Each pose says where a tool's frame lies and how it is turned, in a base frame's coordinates. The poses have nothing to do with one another.
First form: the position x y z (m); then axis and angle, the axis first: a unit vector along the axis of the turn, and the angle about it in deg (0 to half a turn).
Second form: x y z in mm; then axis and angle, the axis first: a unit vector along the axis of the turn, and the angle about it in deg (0 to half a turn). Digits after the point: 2 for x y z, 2 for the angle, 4 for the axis.
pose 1, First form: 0.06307, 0.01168, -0.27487, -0.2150, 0.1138, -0.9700, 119.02
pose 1, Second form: 63.07, 11.68, -274.87, -0.2150, 0.1138, -0.9700, 119.02
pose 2, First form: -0.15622, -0.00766, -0.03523, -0.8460, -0.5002, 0.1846, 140.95
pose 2, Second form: -156.22, -7.66, -35.23, -0.8460, -0.5002, 0.1846, 140.95
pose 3, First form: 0.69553, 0.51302, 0.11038, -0.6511, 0.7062, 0.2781, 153.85
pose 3, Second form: 695.53, 513.02, 110.38, -0.6511, 0.7062, 0.2781, 153.85
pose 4, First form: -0.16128, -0.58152, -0.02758, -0.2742, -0.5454, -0.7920, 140.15
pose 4, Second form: -161.28, -581.52, -27.58, -0.2742, -0.5454, -0.7920, 140.15
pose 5, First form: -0.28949, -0.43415, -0.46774, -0.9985, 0.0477, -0.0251, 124.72
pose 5, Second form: -289.49, -434.15, -467.74, -0.9985, 0.0477, -0.0251, 124.72
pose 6, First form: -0.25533, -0.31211, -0.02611, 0.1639, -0.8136, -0.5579, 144.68
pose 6, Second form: -255.33, -312.11, -26.11, 0.1639, -0.8136, -0.5579, 144.68
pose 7, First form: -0.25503, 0.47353, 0.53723, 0.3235, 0.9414, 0.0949, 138.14
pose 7, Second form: -255.03, 473.53, 537.23, 0.3235, 0.9415, 0.0949, 138.14
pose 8, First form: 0.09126, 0.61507, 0.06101, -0.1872, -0.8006, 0.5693, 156.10
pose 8, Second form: 91.26, 615.07, 61.01, -0.1872, -0.8006, 0.5693, 156.10
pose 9, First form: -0.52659, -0.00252, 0.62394, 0.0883, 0.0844, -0.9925, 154.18
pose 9, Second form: -526.59, -2.52, 623.94, 0.0883, 0.0844, -0.9925, 154.18
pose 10, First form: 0.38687, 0.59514, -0.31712, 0.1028, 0.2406, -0.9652, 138.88
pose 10, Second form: 386.87, 595.14, -317.12, 0.1028, 0.2406, -0.9652, 138.88
